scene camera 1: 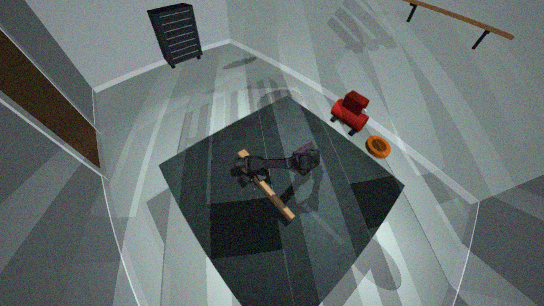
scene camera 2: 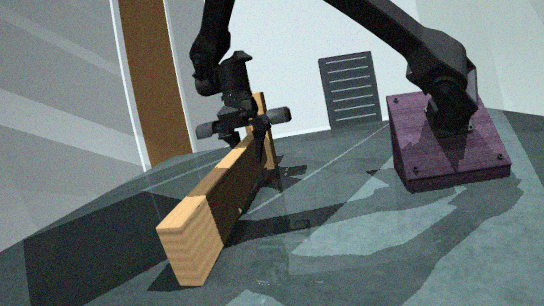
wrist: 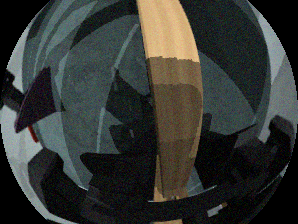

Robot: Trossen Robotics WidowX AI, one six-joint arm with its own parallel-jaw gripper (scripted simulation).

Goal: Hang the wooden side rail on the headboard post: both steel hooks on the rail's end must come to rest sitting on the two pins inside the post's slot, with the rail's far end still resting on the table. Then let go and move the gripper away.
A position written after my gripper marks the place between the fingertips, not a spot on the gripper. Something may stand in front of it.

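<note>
Scene camera 2 shows my gripper (scene camera 2: 252,164) together with a wooden side rail (scene camera 2: 193,234). The wrist view shows the gripper (wrist: 167,126) as well.
</note>
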